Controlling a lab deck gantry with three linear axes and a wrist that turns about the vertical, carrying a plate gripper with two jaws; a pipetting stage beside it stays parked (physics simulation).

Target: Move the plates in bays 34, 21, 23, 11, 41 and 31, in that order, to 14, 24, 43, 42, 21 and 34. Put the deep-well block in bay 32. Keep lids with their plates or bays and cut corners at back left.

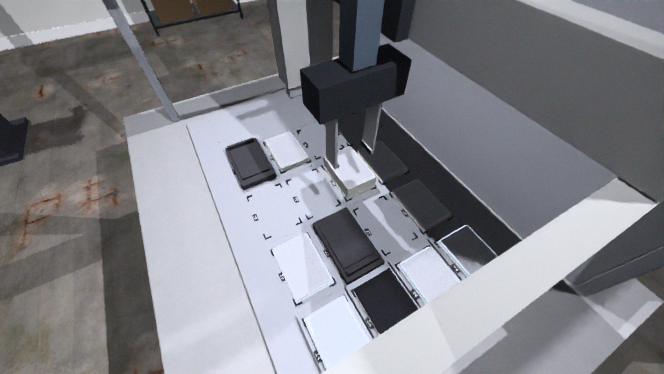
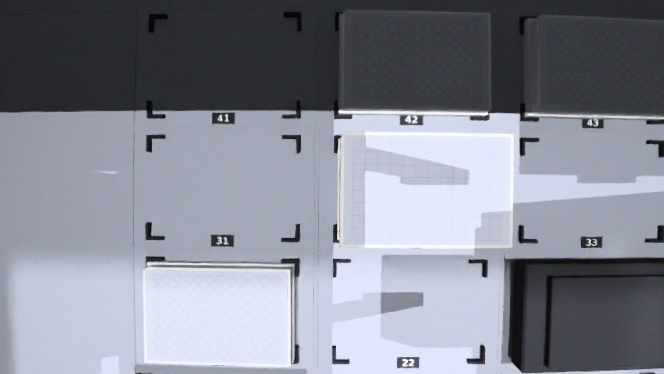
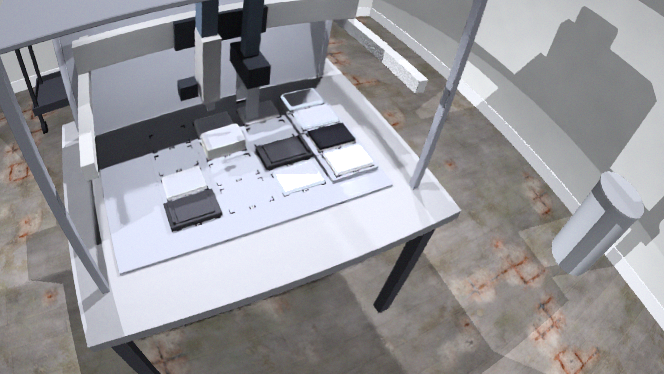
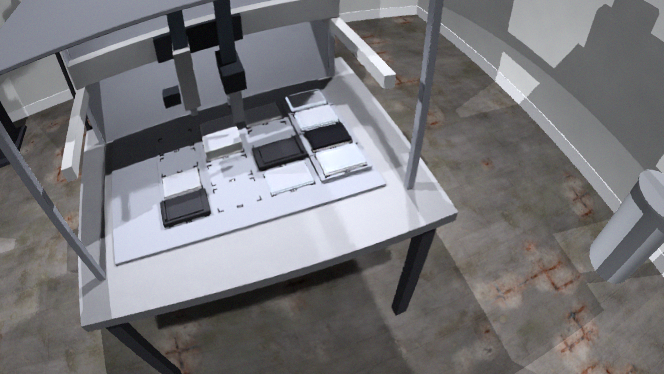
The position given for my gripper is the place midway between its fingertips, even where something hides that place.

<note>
I see my gripper (image 1: 350, 155), a deep-well block (image 2: 395, 189), a black-topped plate (image 1: 386, 302) and a back wall (image 4: 283, 56).
The deep-well block shows as well in image 1 (image 1: 353, 177), in image 3 (image 3: 217, 143) and in image 4 (image 4: 227, 142). The black-topped plate is seen too in image 3 (image 3: 329, 136) and in image 4 (image 4: 318, 138). My gripper is seen too in image 3 (image 3: 246, 109) and in image 4 (image 4: 236, 113). Image 2 does not show the black-topped plate: it is out of frame.
</note>
